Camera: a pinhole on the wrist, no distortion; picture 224 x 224 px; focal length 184.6 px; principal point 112.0 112.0 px. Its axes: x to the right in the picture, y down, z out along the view. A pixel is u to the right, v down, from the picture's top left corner.
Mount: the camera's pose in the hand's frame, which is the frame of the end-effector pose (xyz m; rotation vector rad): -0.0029 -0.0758 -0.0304 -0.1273 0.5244 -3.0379
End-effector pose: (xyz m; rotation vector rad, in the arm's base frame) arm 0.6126 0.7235 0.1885 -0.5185 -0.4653 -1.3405
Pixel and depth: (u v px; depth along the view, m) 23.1 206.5 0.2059
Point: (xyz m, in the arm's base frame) 0.3974 0.6669 0.3756
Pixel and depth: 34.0 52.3 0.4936
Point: 0.5701 0.8042 0.7166
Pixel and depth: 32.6 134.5 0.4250
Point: 0.3937 0.7157 0.6111
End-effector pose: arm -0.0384 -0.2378 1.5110 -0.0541 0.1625 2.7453
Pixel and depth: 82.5 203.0 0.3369
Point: 0.0069 0.1351 1.6941
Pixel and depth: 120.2 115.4 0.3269
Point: 0.0189 -0.0244 1.7635
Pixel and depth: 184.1 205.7 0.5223
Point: 0.2882 0.2237 1.8480
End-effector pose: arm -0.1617 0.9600 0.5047 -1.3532 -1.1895 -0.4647
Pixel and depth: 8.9 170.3 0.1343
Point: -0.2866 1.0221 0.6378
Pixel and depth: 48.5 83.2 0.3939
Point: -0.3461 1.3019 0.6409
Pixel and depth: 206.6 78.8 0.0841
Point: -0.2759 0.9751 0.5057
